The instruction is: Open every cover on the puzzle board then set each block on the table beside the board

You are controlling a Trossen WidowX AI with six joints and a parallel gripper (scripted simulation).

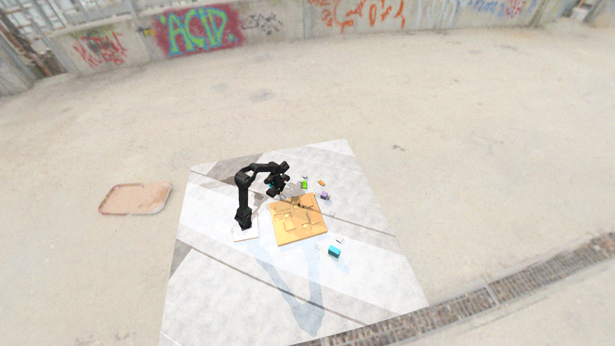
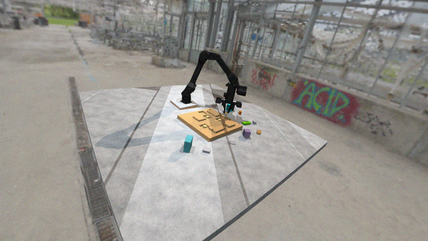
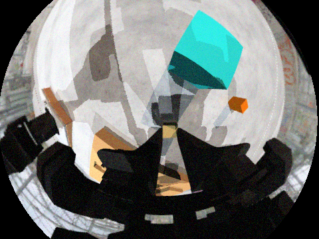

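My gripper tip is 21 cm to the left of the tan puzzle board, 4 cm short of it and 1 cm below it. Also, from my gripper tip: green block 18 cm ahead; cyan cube 9 cm to the left, 3 cm behind, 2 cm above; small orange block 10 cm to the left, 6 cm ahead, 1 cm above.
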